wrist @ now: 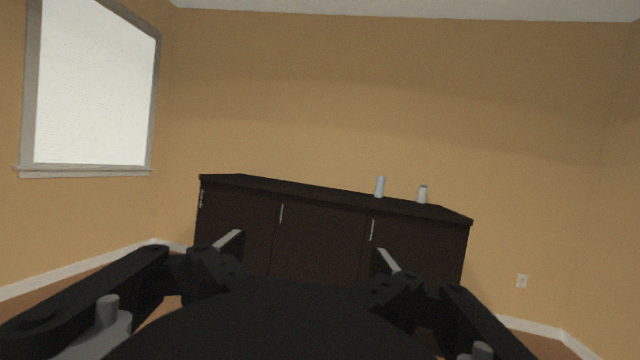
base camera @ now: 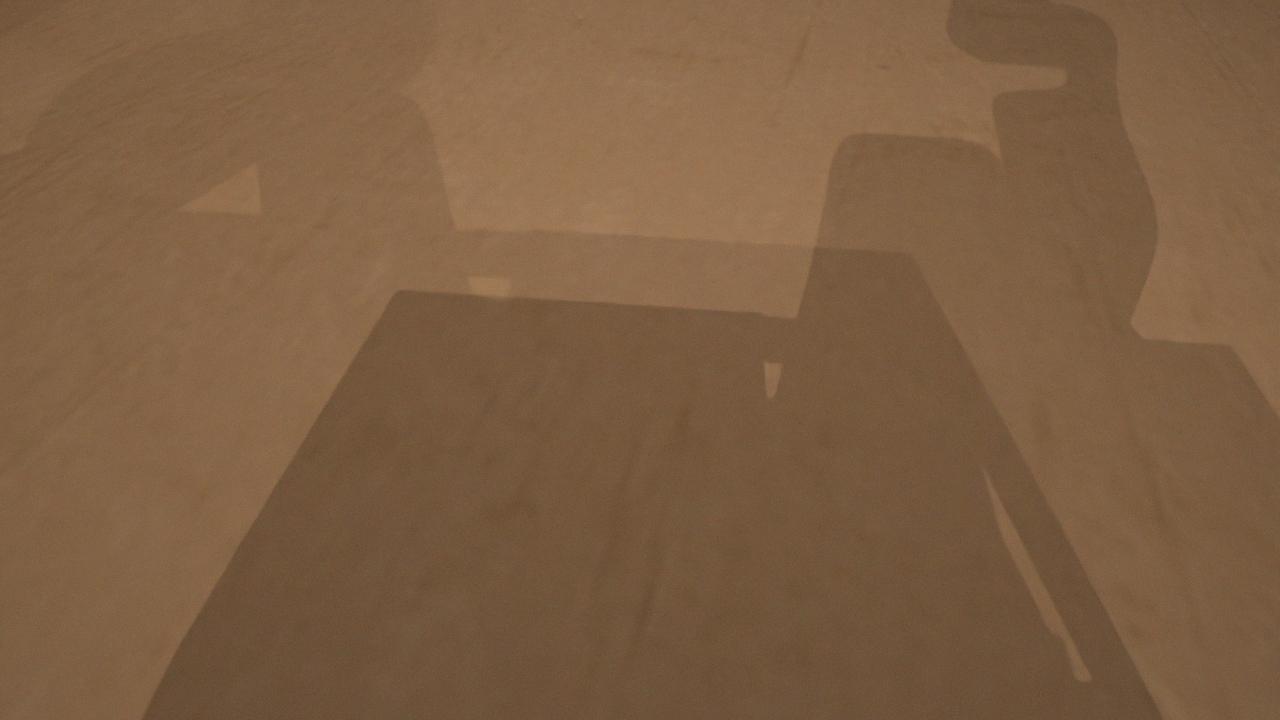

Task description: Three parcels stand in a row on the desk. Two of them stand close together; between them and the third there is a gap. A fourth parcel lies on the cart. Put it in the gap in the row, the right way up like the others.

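Places are measured from the arm's base along level axes (x back, y right, z up), in metres.
Where they show: gripper, fingertip midpoint: [wrist: 307, 252].
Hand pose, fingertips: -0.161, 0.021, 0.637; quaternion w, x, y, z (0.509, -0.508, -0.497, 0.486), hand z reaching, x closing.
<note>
Each offset is from my fingertips to the top centre of the thing, as dx, dy, dz. Level surfaces: height alone.
My gripper [wrist: 307, 252] is open, with its two fingers wide apart at the bottom of the wrist view. Between the fingertips the dark front of a distant cabinet shows, and no parcel. None of the four parcels shows in either view, and neither the desk nor the cart can be made out. The gripper does not show in the base camera view, where shadows fall across the floor.
A long dark cabinet [wrist: 320, 230] stands against the yellow wall [wrist: 325, 100], with two pale cylinders {-1.679, +0.546, +0.046} [wrist: 380, 187] {-1.713, +0.907, +0.024} [wrist: 422, 194] on its top at the right. A window [wrist: 95, 90] is at the left. The brown floor {dz -1.034} [base camera: 626, 161] carries broad shadows in the base camera view.
</note>
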